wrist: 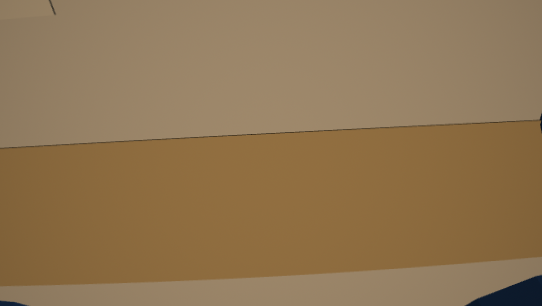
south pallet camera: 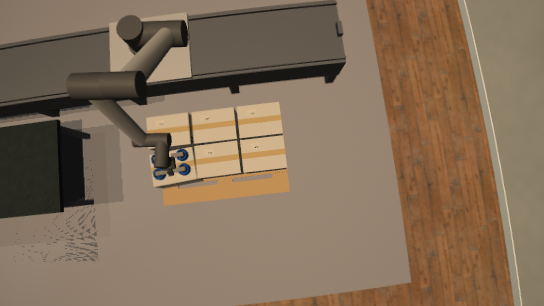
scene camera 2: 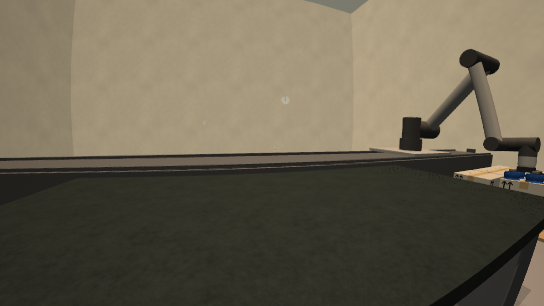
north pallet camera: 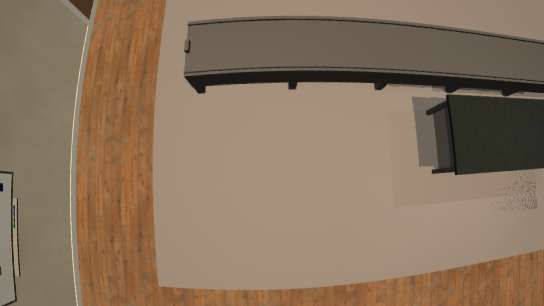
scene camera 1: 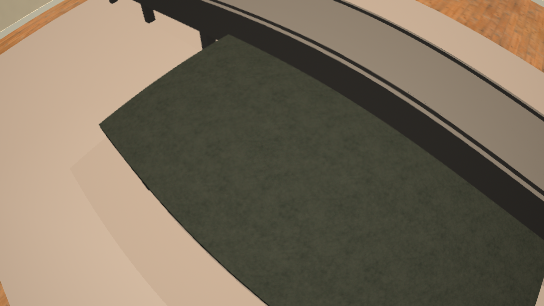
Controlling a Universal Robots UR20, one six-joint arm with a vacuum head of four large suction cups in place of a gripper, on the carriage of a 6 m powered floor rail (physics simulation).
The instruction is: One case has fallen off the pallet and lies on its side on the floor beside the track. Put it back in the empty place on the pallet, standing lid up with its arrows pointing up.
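Frame: origin at the arm's base, x back, y left, z down, level; millimetres.
Where they show: hand, its tool point: (wrist: 272, 208); arm's base, origin of its link: (scene camera 2: 410, 150).
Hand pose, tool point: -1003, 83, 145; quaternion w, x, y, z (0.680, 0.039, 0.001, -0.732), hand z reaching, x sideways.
Each offset is from my tool point to the top centre of the thing, as dx, dy, dz. Level surfaces: height alone.
My vacuum head (south pallet camera: 170, 164) (scene camera 2: 524, 176) is level, with its blue cups on top of a tan case @[-24, +2, -39] (south pallet camera: 175, 181) (scene camera 2: 516, 187) (wrist: 270, 75). The case is upright, lid up, with tape across its top; arrows on its side point up in scene camera 2. It is at the front left corner of the pallet (south pallet camera: 225, 191), beside the standing cases. Its front edge sits slightly forward of its neighbour's and is slightly turned. Whether its bottom touches the pallet is hidden. In the wrist view the taped lid lies close below, with two cup edges showing.
Several taped cases @[+301, +391, -9] (south pallet camera: 215, 125) stand in two rows behind and right of the held one. The rail (south pallet camera: 265, 40) (north pallet camera: 300, 45) runs behind the pallet, with the arm's carriage (south pallet camera: 117, 60) on it. A dark table @[dz -105] (south pallet camera: 30, 170) (scene camera 1: 300, 165) (scene camera 2: 250, 225) (north pallet camera: 500, 135) stands left of the pallet.
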